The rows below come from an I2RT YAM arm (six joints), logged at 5 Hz.
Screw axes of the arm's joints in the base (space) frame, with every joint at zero. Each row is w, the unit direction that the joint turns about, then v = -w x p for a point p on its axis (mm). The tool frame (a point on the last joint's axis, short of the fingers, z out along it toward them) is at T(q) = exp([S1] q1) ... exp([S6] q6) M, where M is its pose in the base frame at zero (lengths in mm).
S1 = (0, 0, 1, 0, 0, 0)
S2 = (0, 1, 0, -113.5, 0, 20)
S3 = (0, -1, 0, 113.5, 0, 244)
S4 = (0, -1, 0, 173.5, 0, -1)
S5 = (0, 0, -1, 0, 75, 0)
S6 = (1, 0, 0, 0, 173.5, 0)
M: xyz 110.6 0 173.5 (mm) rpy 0 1.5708 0 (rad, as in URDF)
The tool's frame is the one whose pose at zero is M.
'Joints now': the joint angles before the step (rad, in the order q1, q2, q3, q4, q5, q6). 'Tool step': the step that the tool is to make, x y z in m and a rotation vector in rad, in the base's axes. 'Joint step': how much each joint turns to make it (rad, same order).
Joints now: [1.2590 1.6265 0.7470 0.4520 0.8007 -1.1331]
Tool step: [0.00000 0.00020 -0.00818 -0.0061 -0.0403 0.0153]
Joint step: [0.0003 0.0303 -0.0317 0.1129 0.0020 -0.0617]
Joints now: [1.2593 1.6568 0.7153 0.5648 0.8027 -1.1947]
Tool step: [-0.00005 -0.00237 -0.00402 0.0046 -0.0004 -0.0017]
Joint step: [-0.0021 0.0049 -0.0173 0.0259 -0.0008 0.0011]
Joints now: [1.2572 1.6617 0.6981 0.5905 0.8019 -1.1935]
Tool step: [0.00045 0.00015 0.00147 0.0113 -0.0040 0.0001]
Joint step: [-0.0013 -0.0015 -0.0001 0.0114 -0.0012 -0.0011]
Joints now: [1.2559 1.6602 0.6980 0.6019 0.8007 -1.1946]
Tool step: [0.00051 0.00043 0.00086 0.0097 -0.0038 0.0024]
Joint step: [-0.0013 0.0011 -0.0001 0.0135 -0.0033 -0.0027]
